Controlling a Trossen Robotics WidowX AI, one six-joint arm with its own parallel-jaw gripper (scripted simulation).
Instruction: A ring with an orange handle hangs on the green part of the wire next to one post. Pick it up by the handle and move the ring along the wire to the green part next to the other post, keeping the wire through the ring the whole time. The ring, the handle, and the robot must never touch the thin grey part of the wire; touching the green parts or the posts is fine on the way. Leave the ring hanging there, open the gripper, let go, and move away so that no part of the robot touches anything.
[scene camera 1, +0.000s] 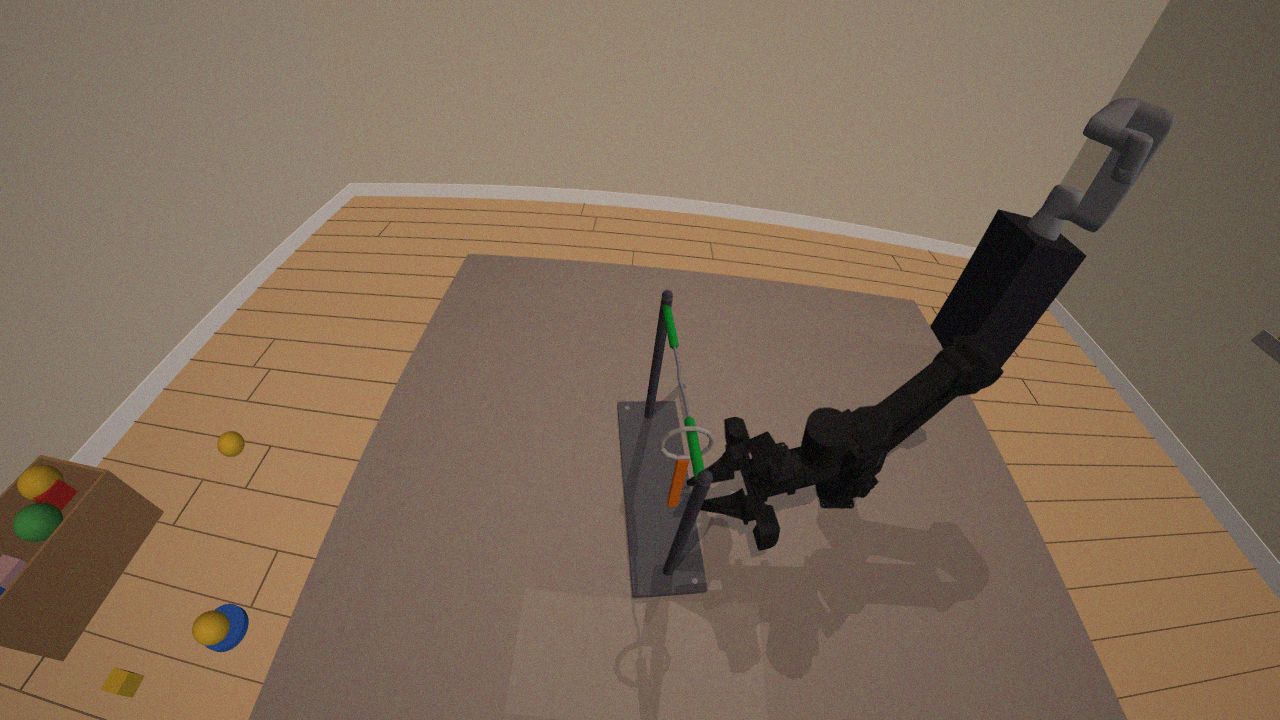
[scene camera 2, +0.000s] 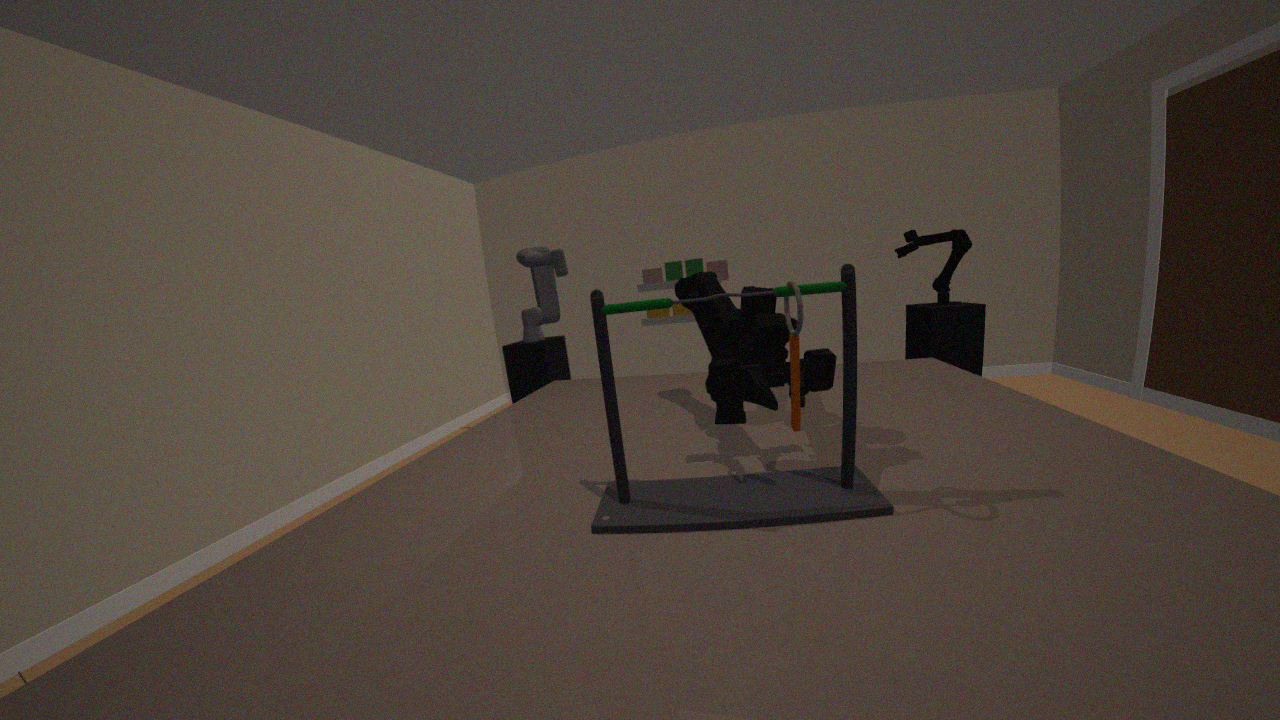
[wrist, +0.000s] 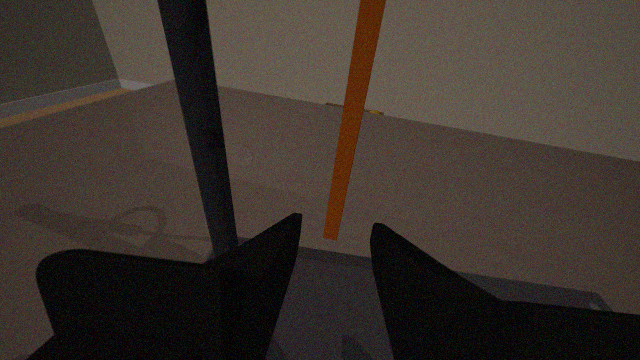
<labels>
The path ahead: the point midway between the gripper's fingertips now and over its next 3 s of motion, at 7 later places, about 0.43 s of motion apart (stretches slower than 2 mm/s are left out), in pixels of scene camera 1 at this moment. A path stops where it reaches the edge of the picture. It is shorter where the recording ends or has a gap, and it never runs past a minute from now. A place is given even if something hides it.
My gripper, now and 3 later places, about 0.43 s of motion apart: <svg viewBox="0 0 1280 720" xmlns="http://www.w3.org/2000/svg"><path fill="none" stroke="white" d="M689 494L693 494L720 487L724 486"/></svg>
</labels>
